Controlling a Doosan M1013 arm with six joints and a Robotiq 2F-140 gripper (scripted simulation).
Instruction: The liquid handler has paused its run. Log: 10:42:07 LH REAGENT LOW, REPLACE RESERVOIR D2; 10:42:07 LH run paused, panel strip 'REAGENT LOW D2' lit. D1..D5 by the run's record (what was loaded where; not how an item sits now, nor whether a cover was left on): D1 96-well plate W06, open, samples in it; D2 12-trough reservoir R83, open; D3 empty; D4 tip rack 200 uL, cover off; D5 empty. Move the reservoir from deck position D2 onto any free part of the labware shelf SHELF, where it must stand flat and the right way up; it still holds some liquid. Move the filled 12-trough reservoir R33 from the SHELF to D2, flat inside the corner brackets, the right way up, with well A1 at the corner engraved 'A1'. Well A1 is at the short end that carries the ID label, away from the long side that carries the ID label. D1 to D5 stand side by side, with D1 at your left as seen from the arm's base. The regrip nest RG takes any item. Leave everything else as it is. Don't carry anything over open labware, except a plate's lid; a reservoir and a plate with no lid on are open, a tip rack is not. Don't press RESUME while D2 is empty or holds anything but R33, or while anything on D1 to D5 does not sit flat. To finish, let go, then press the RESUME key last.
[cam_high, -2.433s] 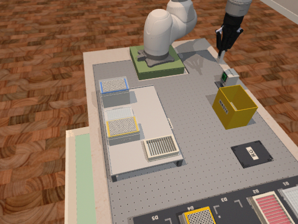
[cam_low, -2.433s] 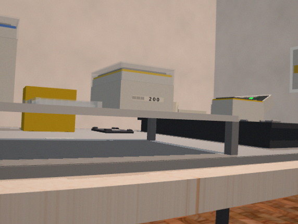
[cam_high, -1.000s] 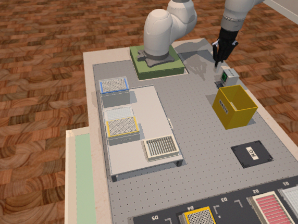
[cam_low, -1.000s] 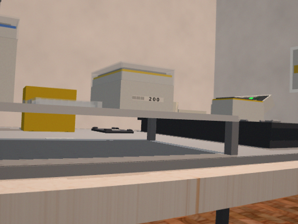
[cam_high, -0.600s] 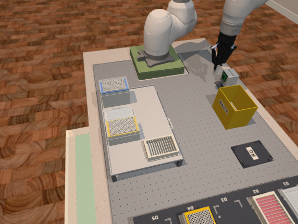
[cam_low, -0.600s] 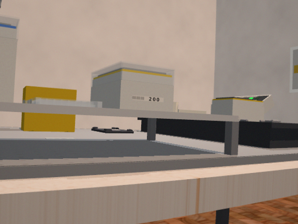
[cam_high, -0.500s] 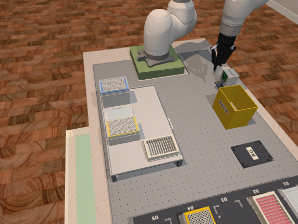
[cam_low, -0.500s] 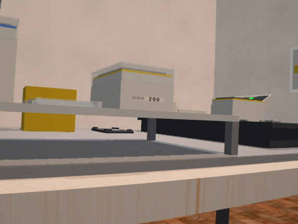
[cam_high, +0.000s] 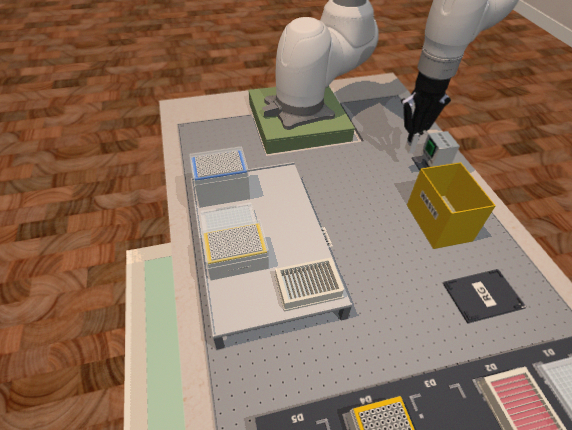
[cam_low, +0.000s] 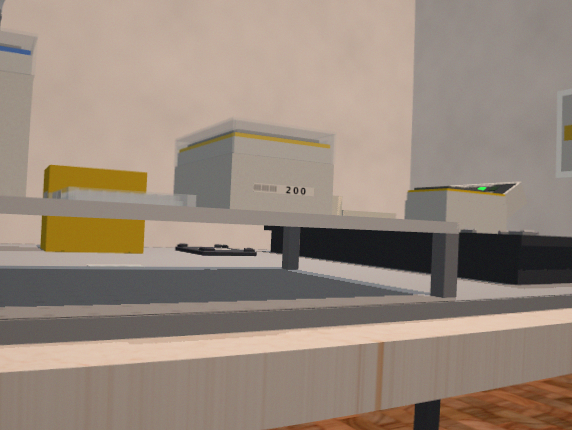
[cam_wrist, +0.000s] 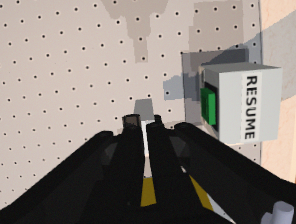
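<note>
My gripper is now 7 cm to the right of the key box, 5 cm above it and 2 cm short of it. The rest, counted from my hand: shelf label: 33 cm to the right, 13 cm ahead, 11 cm below; then regrip nest RG: 42 cm ahead, 11 cm below, 8 cm to the right; then yellow waste bin: 20 cm ahead, 7 cm below, 3 cm to the right.
</note>
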